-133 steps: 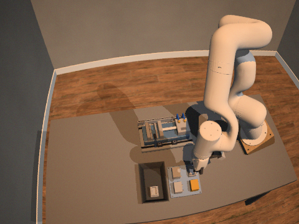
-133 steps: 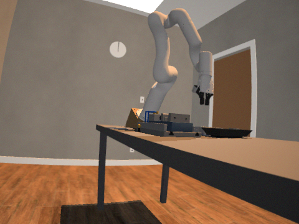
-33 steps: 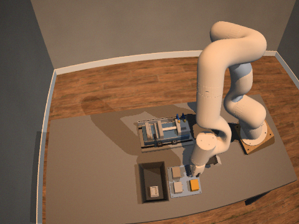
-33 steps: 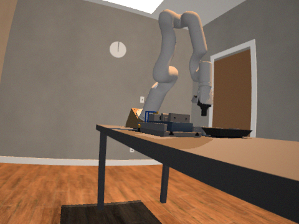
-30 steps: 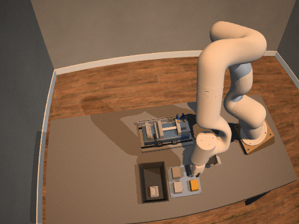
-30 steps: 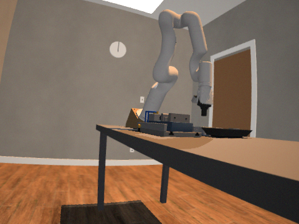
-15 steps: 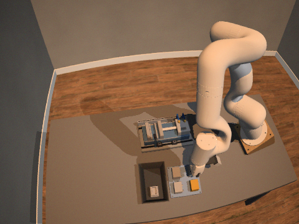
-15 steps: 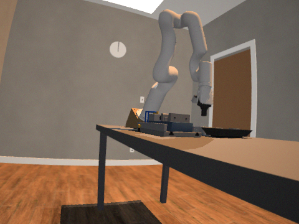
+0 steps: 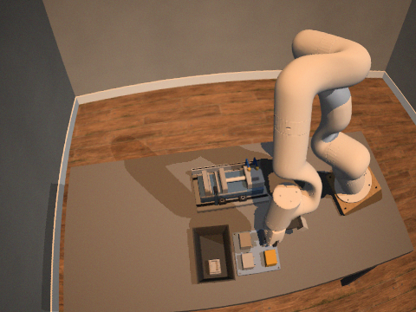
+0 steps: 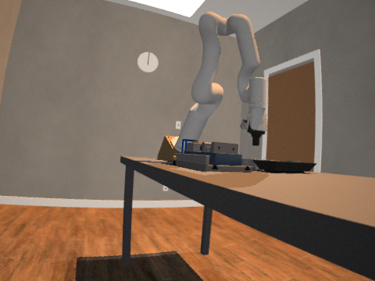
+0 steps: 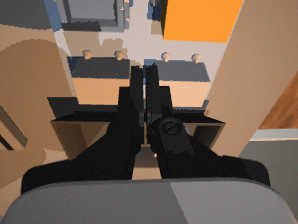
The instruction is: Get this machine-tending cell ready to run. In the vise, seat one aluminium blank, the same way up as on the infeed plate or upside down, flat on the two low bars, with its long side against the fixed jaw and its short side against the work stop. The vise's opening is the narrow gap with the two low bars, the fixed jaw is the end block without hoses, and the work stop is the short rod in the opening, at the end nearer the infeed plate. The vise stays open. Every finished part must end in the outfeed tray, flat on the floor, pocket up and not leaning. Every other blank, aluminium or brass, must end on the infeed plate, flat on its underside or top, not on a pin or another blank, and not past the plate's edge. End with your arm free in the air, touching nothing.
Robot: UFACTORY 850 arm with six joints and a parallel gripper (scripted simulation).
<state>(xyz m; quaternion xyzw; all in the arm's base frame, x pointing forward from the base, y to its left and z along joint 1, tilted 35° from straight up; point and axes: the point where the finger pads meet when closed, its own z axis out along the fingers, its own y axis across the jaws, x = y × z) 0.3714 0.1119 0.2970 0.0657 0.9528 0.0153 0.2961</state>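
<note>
Right now my hand is 50 mm to the right of the brass blank and 110 mm above it. From my hand the other things lie so: vise (40 mm ahead, 310 mm to the right, 90 mm below).
</note>
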